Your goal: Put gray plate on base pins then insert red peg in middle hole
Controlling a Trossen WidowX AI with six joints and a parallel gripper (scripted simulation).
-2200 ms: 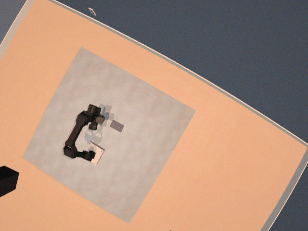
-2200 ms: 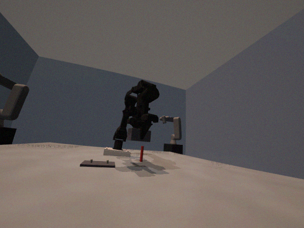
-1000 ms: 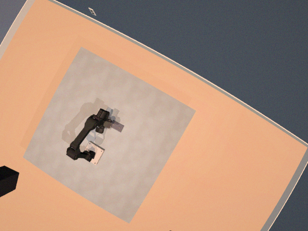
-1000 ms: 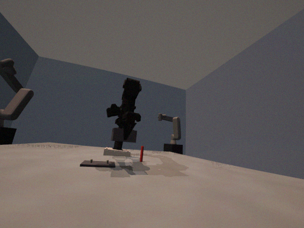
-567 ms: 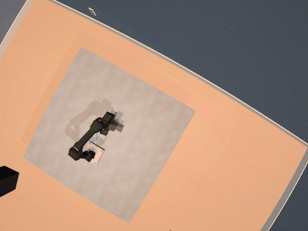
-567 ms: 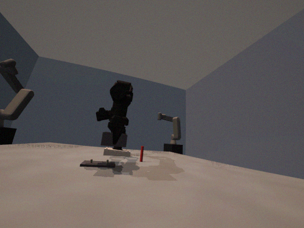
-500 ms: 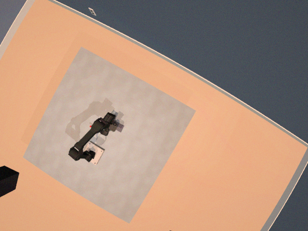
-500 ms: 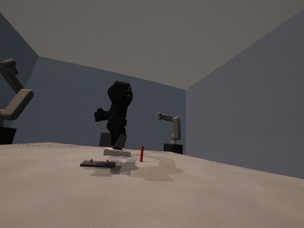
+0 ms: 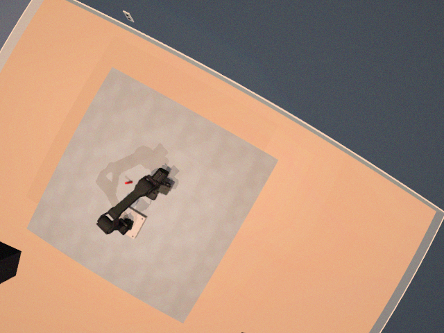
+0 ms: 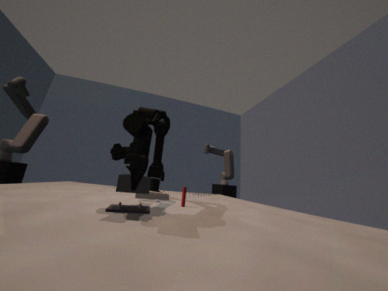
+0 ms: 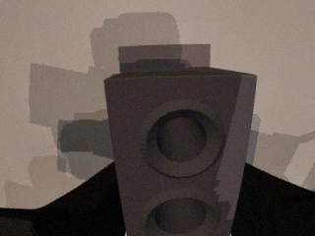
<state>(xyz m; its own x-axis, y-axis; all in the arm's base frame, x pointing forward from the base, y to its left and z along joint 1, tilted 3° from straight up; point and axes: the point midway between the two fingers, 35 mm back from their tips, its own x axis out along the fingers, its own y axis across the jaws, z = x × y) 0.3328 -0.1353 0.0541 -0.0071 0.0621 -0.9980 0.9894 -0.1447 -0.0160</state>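
My gripper tip is now 5 cm above the flat base. Round my gripper tip: red peg (21 cm to the left, 7 cm behind, 2 cm below); gray plate (3 cm above).
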